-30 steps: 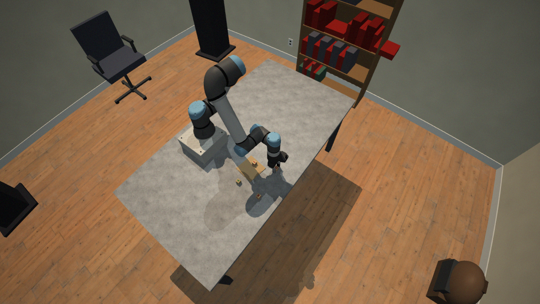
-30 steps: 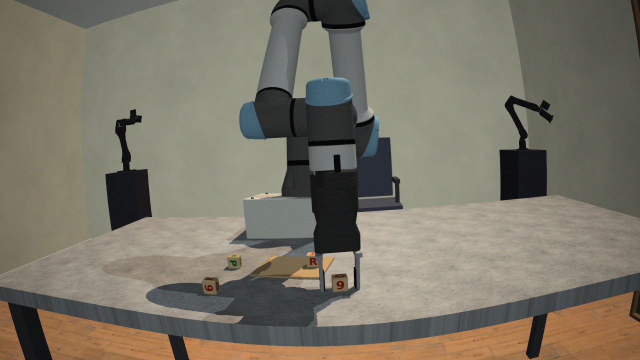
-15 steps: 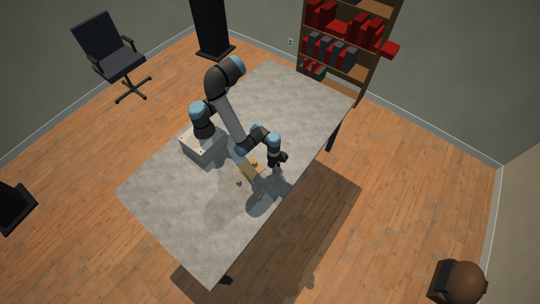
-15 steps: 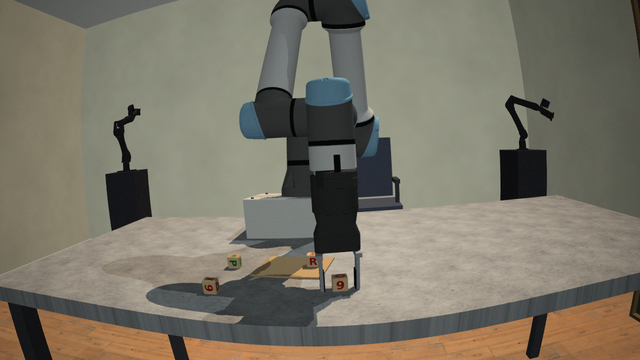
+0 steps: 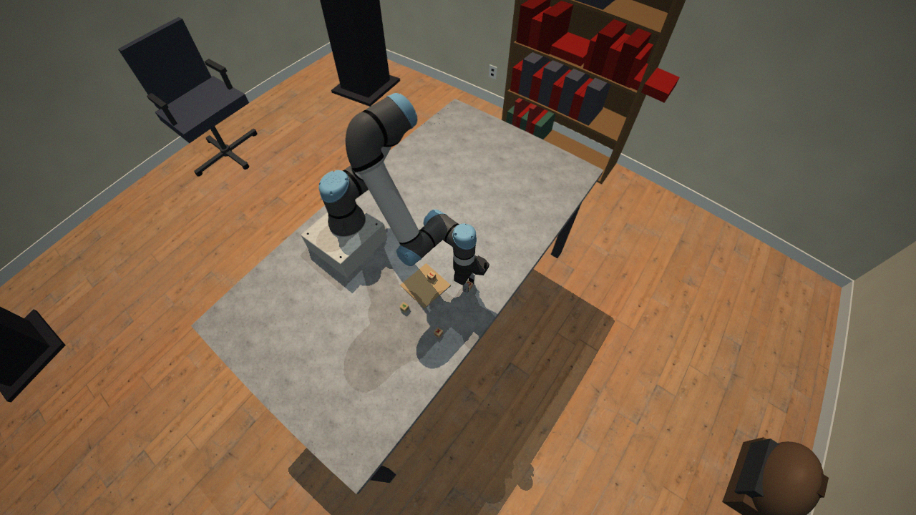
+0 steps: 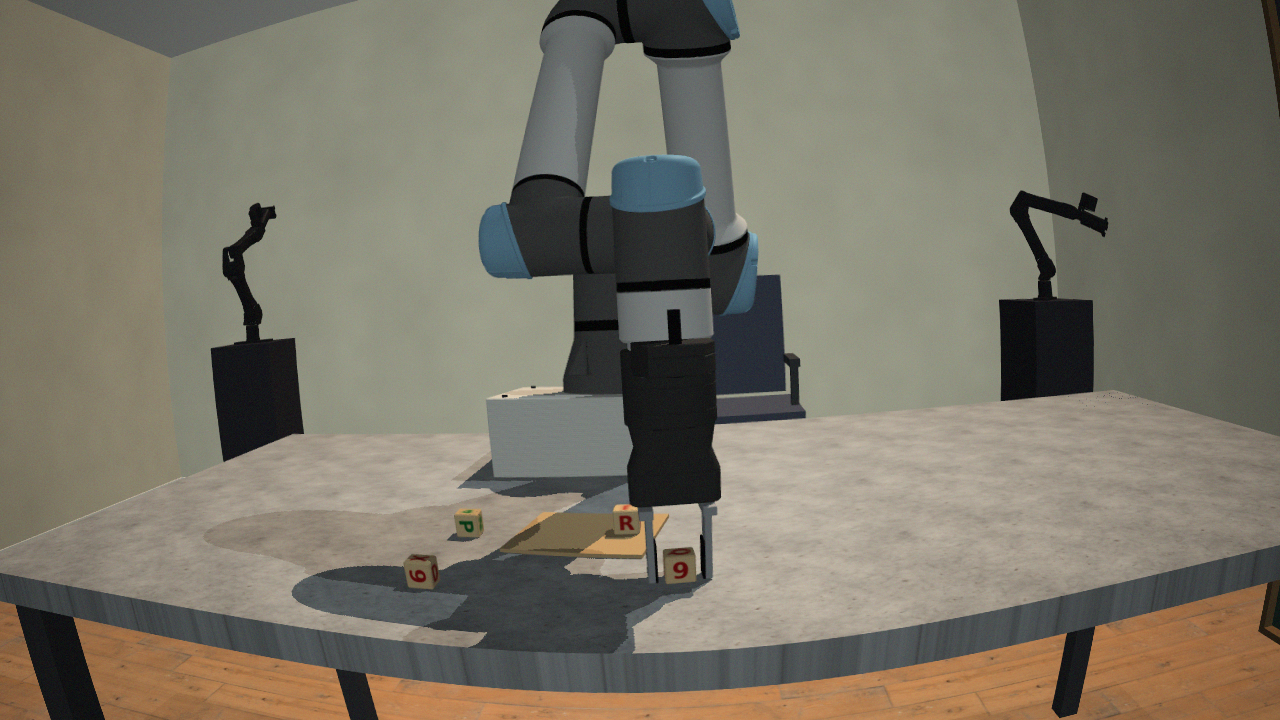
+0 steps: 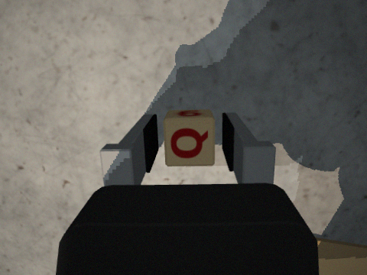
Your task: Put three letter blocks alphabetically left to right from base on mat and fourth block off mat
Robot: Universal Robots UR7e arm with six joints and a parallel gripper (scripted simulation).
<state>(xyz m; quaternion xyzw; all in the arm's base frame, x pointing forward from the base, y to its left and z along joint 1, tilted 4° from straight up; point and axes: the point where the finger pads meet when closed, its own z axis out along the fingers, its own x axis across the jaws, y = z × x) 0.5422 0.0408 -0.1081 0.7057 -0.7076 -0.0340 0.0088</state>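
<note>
Now: the Q block 10 mm below my hand. Round my hand: X block: 220 mm to the right, 10 mm below; tan mat: 150 mm behind, 80 mm to the right, 20 mm below.
</note>
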